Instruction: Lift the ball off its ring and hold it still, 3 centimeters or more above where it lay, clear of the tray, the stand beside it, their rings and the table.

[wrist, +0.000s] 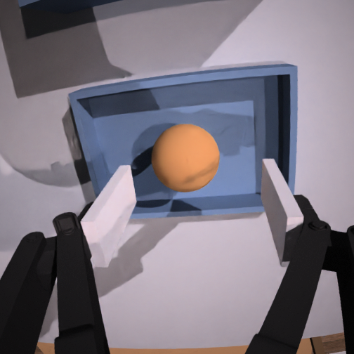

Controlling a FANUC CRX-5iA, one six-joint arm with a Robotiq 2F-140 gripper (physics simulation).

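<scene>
An orange ball [185,157] sits inside a blue rectangular tray [182,79], near its middle. The ring under the ball is hidden by it. My gripper [195,181] is open, with its two pale fingertip pads wide apart. The left pad is to the lower left of the ball and the right pad to its lower right, with a gap on each side. Both pads overlap the tray's near part in the view. Their height over the tray is hard to tell.
Part of a blue block-like stand [60,6] shows at the top left edge, beyond the tray. The tray rests on a pale grey table top [210,280]. Shadows fall left of the tray and below it. An orange-brown strip and a bit of wood show along the bottom edge.
</scene>
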